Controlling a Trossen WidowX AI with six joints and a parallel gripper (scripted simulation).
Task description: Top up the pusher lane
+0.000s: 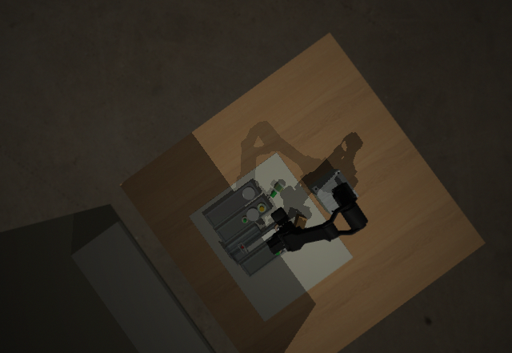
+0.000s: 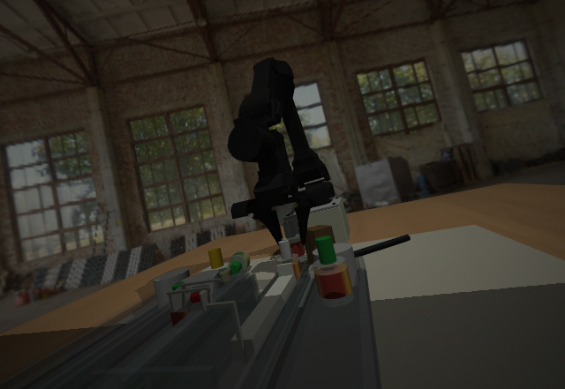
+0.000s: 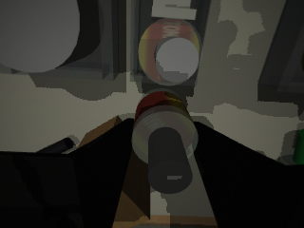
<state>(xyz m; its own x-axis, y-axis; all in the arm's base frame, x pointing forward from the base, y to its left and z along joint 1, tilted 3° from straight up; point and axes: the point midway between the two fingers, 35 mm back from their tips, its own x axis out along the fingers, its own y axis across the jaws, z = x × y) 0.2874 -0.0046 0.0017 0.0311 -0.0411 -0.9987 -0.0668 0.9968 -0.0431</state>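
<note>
Right now my gripper tip is 6 cm past the brown block, 3 cm to the right of it and 2 cm above it. The rest, counted from my gripper tip: pale shelf 55 cm ahead, 31 cm above, 5 cm to the left; sprung lane 19 cm ahead, 3 cm below, 1 cm to the right; thin black rod 14 cm to the left, 10 cm behind, 5 cm below.
</note>
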